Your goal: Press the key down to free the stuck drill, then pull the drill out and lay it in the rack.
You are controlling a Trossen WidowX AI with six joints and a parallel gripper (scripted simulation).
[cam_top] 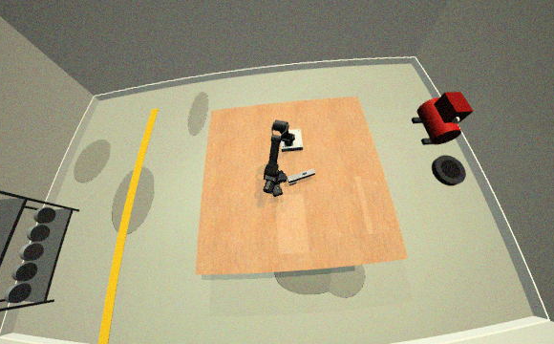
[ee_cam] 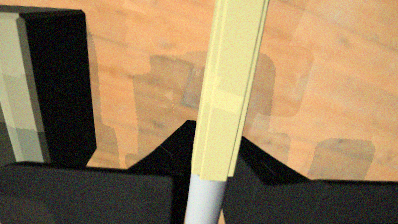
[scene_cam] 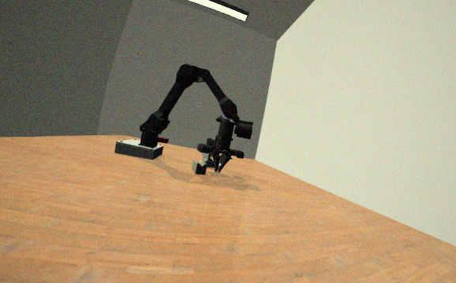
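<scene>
My gripper tip is now 4 cm to the right of the drill, 4 cm below it and 1 cm past it. From my gripper tip the other things lie so: rack (8 cm behind, 1 cm above); grey housing block (18 cm to the left, 4 cm above, 3 cm behind).
</scene>
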